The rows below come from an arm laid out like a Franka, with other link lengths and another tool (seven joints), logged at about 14 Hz.
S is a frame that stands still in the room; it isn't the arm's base.
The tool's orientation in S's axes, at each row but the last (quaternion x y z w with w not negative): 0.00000, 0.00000, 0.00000, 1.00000; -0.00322, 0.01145, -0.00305, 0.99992; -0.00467, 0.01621, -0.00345, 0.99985; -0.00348, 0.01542, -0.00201, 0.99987; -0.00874, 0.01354, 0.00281, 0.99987; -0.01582, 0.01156, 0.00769, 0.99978; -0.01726, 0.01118, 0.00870, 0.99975; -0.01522, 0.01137, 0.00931, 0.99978; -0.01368, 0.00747, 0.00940, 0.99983
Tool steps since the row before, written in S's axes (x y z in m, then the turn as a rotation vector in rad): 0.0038, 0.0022, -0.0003, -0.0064, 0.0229, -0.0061; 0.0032, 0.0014, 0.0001, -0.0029, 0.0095, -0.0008; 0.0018, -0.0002, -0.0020, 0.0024, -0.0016, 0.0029; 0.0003, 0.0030, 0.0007, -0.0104, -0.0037, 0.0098; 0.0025, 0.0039, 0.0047, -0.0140, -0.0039, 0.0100; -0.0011, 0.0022, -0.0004, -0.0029, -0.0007, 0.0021; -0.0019, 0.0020, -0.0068, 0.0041, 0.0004, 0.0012; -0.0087, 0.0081, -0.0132, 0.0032, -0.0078, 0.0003; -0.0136, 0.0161, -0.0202, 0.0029, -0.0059, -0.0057
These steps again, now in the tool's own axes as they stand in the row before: 0.0038, 0.0022, -0.0003, -0.0064, 0.0229, -0.0061; 0.0032, 0.0014, 0.0002, -0.0029, 0.0095, -0.0008; 0.0019, -0.0002, -0.0019, 0.0023, -0.0016, 0.0030; 0.0003, 0.0030, 0.0007, -0.0107, -0.0038, 0.0094; 0.0024, 0.0038, 0.0048, -0.0143, -0.0040, 0.0095; -0.0011, 0.0022, -0.0004, -0.0030, -0.0007, 0.0020; -0.0017, 0.0023, -0.0068, 0.0041, 0.0003, 0.0013; -0.0082, 0.0087, -0.0131, 0.0030, -0.0079, 0.0001; -0.0130, 0.0169, -0.0199, 0.0029, -0.0058, -0.0058
